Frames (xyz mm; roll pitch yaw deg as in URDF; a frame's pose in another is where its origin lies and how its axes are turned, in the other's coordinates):
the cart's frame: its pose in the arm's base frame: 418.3 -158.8 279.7 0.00 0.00 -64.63
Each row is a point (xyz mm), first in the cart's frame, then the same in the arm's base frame.
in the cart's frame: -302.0 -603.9 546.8
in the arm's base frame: -256.8 -144.7 826.5
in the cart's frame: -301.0 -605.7 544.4
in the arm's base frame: -258.0 -146.3 824.1
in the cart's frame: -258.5 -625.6 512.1
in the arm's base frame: -257.7 -193.3 791.8
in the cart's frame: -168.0 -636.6 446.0
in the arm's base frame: -228.9 -279.8 725.7
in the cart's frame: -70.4 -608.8 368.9
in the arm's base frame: -162.0 -356.0 648.6
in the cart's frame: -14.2 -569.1 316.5
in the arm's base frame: -102.0 -389.8 596.2
